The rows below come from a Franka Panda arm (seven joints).
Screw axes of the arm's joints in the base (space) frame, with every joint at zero. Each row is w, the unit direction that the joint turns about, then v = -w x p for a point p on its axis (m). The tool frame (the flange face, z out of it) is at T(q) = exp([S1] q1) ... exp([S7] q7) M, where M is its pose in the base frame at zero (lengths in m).
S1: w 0 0 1 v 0 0 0
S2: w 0 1 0 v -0.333 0 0
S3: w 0 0 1 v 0 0 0
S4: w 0 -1 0 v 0.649 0 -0.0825
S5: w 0 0 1 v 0 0 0
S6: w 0 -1 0 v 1.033 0 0
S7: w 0 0 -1 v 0 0.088 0
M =
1 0 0 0.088
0 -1 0 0
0 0 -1 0.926
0 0 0 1
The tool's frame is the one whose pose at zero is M.
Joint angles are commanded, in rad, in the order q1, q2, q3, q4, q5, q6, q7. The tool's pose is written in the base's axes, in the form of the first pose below.
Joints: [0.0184 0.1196 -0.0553 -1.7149 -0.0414 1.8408 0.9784]
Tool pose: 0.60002, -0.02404, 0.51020, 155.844, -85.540, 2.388
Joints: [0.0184 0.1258 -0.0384 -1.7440 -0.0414 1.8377 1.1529]
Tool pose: 0.59712, -0.01431, 0.49224, 147.883, -97.006, -0.274
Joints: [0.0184 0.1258 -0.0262 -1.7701 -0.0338 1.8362 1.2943]
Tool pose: 0.59317, -0.00673, 0.47969, 140.768, -106.143, -2.325
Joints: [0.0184 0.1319 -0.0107 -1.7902 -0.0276 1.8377 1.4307]
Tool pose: 0.59095, 0.00259, 0.46672, 133.460, -114.084, -3.974
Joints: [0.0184 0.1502 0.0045 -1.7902 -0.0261 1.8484 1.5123]
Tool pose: 0.59443, 0.01144, 0.45670, 129.383, -118.271, -4.340
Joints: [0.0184 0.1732 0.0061 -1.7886 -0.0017 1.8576 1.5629]
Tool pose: 0.59841, 0.01436, 0.44441, 126.200, -122.112, -6.387
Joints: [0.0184 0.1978 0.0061 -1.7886 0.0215 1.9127 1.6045]
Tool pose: 0.60728, 0.01622, 0.43390, 124.541, -126.706, -5.864
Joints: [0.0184 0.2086 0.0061 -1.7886 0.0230 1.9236 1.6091]
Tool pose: 0.60957, 0.01635, 0.42820, 124.231, -127.075, -5.940
